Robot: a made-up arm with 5 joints.
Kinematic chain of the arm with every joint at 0, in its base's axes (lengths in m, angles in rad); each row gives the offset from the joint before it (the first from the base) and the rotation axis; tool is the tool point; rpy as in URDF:
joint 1: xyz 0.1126 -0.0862 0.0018 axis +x
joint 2: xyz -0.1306 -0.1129 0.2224 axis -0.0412 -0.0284 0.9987
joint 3: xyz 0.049 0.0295 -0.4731 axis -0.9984 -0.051 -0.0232
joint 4: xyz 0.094 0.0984 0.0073 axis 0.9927 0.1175 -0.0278
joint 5: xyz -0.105 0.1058 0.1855 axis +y
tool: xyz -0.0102 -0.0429 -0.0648 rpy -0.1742 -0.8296 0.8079
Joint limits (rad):
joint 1: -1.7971..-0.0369
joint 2: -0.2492..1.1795
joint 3: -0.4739..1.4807
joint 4: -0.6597..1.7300
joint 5: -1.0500..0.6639
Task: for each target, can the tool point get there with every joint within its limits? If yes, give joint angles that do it. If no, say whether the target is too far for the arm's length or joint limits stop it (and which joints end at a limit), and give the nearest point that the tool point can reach.
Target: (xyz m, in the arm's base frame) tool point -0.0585 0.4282 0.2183
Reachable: no: joint limits stop it (at a limit: joint 1, joint 4, joint 5) | nearest point -0.0190 0.0219 -0.0924 | short by 0.513 m
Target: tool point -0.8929 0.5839 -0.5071
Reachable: no: too far | nearest point -0.1973 -0.0218 -0.3020 | short by 0.945 m
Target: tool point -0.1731 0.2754 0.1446
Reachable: no: joint limits stop it (at a limit: joint 1, joint 4, joint 5) | nearest point -0.0725 0.0054 -0.0872 | short by 0.370 m
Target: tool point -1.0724 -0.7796 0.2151
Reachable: no: too far | nearest point -0.2267 -0.4267 0.1065 | short by 0.923 m
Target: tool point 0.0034 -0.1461 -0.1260
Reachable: yes | joints -0.2281 0.3092 0.3778 1.2070 0.0155
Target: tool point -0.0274 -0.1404 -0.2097
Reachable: yes | joints -0.3867 0.5231 1.2742 1.2758 -0.2476
